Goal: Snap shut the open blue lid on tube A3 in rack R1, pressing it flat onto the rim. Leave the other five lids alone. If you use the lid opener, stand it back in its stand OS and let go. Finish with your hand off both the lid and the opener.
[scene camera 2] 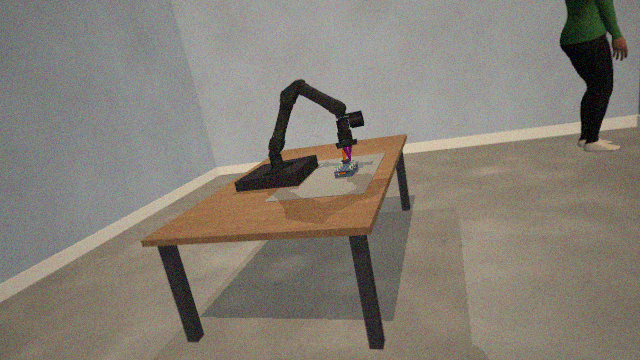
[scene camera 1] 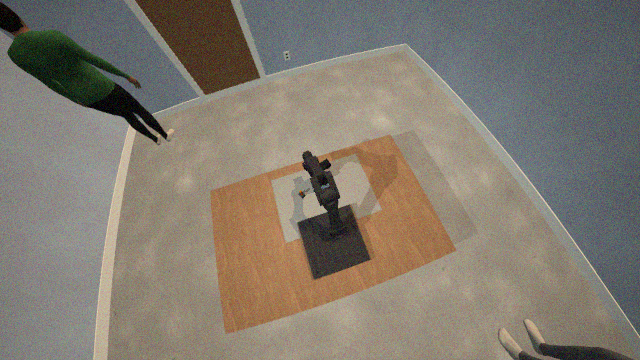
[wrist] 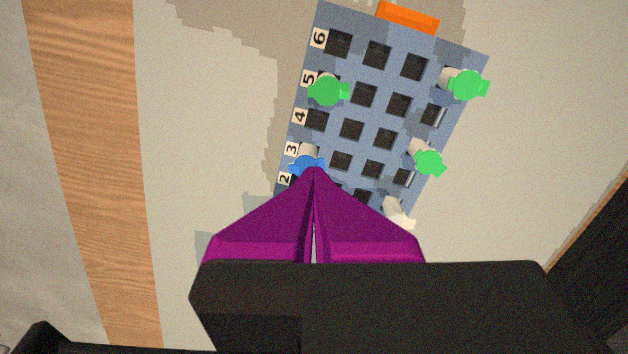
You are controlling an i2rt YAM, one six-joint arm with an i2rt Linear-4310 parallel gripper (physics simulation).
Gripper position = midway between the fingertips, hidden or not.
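I can see a grey mat (wrist: 527, 165). As for my gripper (wrist: 314, 177), it is in sight too, shut and holding nothing.
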